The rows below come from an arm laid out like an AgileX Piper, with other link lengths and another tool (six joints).
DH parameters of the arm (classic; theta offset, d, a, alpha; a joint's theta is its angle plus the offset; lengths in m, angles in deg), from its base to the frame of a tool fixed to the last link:
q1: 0 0.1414 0 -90
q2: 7.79 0 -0.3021 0
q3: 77.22 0 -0.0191 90
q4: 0 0.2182 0 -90
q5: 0 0 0 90
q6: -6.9 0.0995 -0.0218 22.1
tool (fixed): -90 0.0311 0 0
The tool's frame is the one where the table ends.
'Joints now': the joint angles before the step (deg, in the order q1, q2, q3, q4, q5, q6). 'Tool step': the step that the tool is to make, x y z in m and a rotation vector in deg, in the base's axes. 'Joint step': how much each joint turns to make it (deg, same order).
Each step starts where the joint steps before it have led.
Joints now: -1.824 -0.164 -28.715 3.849 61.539 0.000
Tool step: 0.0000 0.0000 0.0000 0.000 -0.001 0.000
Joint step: 0.000 0.000 0.000 0.000 -0.001 0.000
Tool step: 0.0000 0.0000 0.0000 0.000 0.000 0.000
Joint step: 0.000 0.000 0.000 0.000 0.000 0.000
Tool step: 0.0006 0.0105 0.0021 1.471 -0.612 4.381
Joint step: 0.014 0.154 -0.149 5.221 -0.252 -3.237
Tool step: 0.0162 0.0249 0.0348 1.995 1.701 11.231
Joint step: -0.028 9.817 -5.705 12.458 0.003 -10.096
